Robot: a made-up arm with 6 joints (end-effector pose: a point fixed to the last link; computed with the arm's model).
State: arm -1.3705 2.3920 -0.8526 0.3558 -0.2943 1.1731
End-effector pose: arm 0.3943 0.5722 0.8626 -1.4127 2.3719 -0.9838
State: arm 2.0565 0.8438 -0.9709 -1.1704 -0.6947 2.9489
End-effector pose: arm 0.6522 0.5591 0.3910 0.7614 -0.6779 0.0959
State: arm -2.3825 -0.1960 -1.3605 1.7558 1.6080 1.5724
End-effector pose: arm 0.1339 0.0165 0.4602 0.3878 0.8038 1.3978
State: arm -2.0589 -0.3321 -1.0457 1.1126 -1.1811 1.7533
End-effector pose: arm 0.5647 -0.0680 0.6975 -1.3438 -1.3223 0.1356
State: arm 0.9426 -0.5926 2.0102 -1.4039 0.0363 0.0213
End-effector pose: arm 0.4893 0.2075 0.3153 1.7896 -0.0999 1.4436
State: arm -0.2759 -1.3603 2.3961 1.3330 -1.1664 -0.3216
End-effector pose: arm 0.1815 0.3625 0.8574 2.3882 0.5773 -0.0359
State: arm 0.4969 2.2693 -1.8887 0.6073 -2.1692 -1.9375
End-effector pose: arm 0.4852 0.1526 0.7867 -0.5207 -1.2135 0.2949
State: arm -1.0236 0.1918 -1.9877 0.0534 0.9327 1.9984
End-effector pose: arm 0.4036 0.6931 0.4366 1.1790 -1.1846 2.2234
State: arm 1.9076 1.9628 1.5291 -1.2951 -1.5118 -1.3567
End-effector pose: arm 0.2613 0.1165 0.7062 -0.9272 -2.1006 -1.5861
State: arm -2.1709 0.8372 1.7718 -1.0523 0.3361 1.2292
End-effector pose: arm 0.5151 -0.0791 1.0834 -0.7830 1.6842 1.0256
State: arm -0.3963 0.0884 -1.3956 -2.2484 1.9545 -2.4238
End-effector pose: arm 0.7046 0.0747 0.6358 -0.1450 -0.8653 -0.6936
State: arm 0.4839 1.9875 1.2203 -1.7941 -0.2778 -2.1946
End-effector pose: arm 0.0429 0.2914 0.7368 0.5474 2.0540 -0.5382
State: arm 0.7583 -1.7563 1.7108 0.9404 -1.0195 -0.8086
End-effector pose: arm 0.5633 0.3415 0.8793 2.5123 -0.6523 -1.3641
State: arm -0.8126 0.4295 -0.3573 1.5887 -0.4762 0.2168
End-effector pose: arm 0.5439 -0.0713 0.4875 -0.6291 -1.3783 0.2137
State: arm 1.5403 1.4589 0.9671 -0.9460 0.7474 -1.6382
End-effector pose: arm 0.2508 0.3777 0.8069 1.5300 1.9501 -1.4622
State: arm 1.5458 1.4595 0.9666 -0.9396 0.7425 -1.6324
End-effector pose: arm 0.2504 0.3757 0.8081 1.5324 1.9543 -1.4547
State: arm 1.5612 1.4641 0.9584 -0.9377 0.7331 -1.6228
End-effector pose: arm 0.2500 0.3705 0.8126 1.5441 1.9805 -1.4298
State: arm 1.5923 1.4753 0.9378 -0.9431 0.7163 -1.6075
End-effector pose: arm 0.2495 0.3597 0.8217 1.5707 2.0412 -1.3752
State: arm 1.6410 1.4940 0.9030 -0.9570 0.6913 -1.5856
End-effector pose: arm 0.2492 0.3421 0.8347 1.6163 2.1387 -1.2833
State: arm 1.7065 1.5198 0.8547 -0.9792 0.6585 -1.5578
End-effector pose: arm 0.2495 0.3175 0.8490 1.6821 2.2671 -1.1492
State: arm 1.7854 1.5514 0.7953 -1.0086 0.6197 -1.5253
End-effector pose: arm 0.2505 0.2869 0.8609 -1.7637 -2.4077 0.9688
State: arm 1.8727 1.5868 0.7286 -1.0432 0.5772 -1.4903
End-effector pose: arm 0.2516 0.2534 0.8671 -1.7359 -2.3772 0.6975
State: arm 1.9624 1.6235 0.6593 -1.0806 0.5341 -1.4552
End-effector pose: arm 0.2522 0.2210 0.8661 -1.7040 -2.3140 0.4294
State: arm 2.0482 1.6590 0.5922 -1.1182 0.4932 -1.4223
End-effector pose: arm 0.2519 0.1935 0.8589 -1.6708 -2.2265 0.1842
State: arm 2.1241 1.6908 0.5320 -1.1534 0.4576 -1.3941
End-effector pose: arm 0.2506 0.1732 0.8483 -1.6392 -2.1293 -0.0228
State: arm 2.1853 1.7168 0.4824 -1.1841 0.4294 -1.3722
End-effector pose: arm 0.2489 0.1601 0.8376 -1.6120 -2.0383 -0.1834
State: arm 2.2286 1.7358 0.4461 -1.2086 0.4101 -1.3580
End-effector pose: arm 0.2474 0.1528 0.8292 -1.5910 -1.9670 -0.2945
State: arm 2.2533 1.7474 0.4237 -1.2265 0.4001 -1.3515
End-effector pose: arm 0.2465 0.1493 0.8244 -1.5768 -1.9225 -0.3587
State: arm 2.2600 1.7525 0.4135 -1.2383 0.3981 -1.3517
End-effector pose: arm 0.2461 0.1483 0.8228 -1.5695 -1.9062 -0.3839
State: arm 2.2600 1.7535 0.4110 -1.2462 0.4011 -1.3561
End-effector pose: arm 0.2465 0.1483 0.8236 -1.5653 -1.9037 -0.3860
